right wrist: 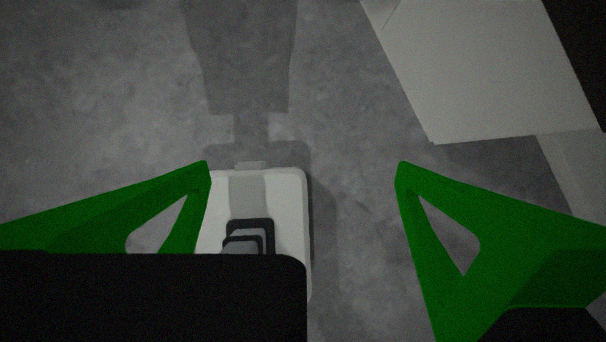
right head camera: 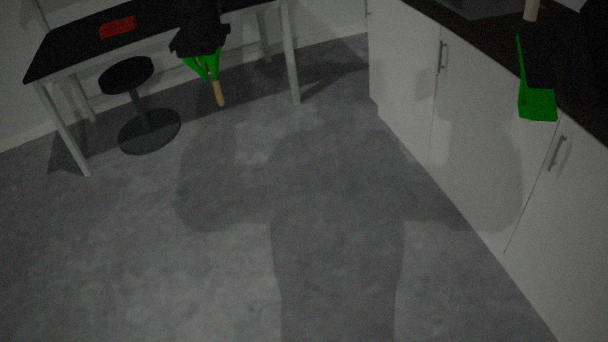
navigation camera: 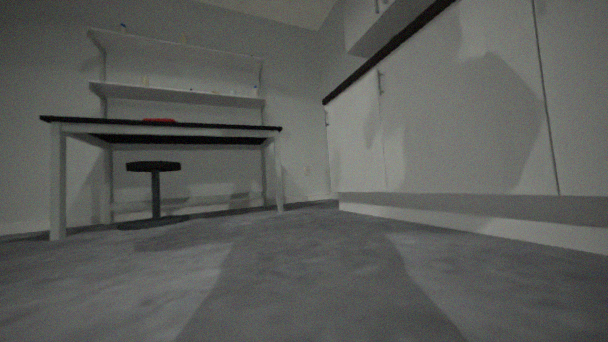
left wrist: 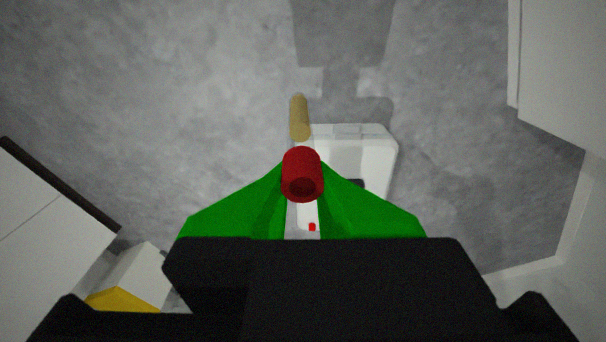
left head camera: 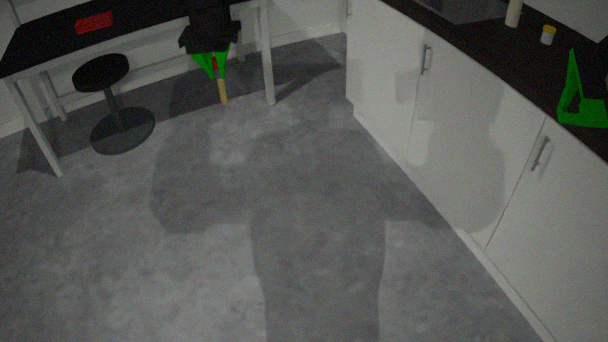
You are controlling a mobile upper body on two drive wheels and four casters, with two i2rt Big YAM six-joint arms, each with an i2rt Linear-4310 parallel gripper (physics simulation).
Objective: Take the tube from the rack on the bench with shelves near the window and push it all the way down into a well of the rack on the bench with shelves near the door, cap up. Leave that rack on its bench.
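Places are measured from the left arm's base along level axes (x up, y back, z right), in metres.
Pixels of known places: left gripper, fingertip midpoint: (right head camera: 211, 79) (left wrist: 302, 169) (left head camera: 218, 77); right gripper, fingertip midpoint: (right wrist: 302, 171) (right head camera: 569, 111) (left head camera: 598, 118).
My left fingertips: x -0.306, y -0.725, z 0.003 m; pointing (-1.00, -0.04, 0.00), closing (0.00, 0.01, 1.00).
Observation:
For each thing: its top centre in the pictures, then the offset to it from my left fingertips. "*": a spot on its surface instead.
- tube, middle of its top: (left wrist: 299, 182) (left head camera: 216, 57) (right head camera: 209, 59) dx +0.034, dy -0.017, dz -0.001 m
- red rack, middle of its top: (left head camera: 92, 18) (right head camera: 116, 22) (navigation camera: 161, 120) dx -0.285, dy -1.204, dz -0.974 m
- black stool, middle of its top: (left head camera: 99, 68) (right head camera: 124, 71) (navigation camera: 155, 163) dx -0.621, dy -1.255, dz -1.074 m
- white jar, surface spot: (left head camera: 548, 36) * dx -0.161, dy -0.571, dz +1.024 m
My left gripper (left head camera: 218, 75) (right head camera: 211, 79) (left wrist: 302, 169) is shut on the tube (left head camera: 223, 92) (right head camera: 218, 93) (left wrist: 300, 117) at its red cap; the amber body hangs down from the fingers, cap up. In the head views it hangs in front of the bench's near edge. My right gripper (left head camera: 582, 112) (right head camera: 538, 104) (right wrist: 302, 171) is open and empty, near the cabinet counter in the head views. A red rack (left head camera: 94, 22) (right head camera: 117, 27) (navigation camera: 159, 120) sits on the black-topped bench (left head camera: 37, 45) (right head camera: 62, 52) (navigation camera: 225, 126) with shelves (navigation camera: 175, 93), far left. Its wells are too small to make out.
A black stool (left head camera: 101, 72) (right head camera: 126, 75) (navigation camera: 153, 166) stands at the bench's front. White cabinets (left head camera: 465, 125) (right head camera: 480, 125) (navigation camera: 435, 140) with a dark counter run along the right. A white jar (left head camera: 548, 36) with a yellow lid stands on that counter near my right gripper.

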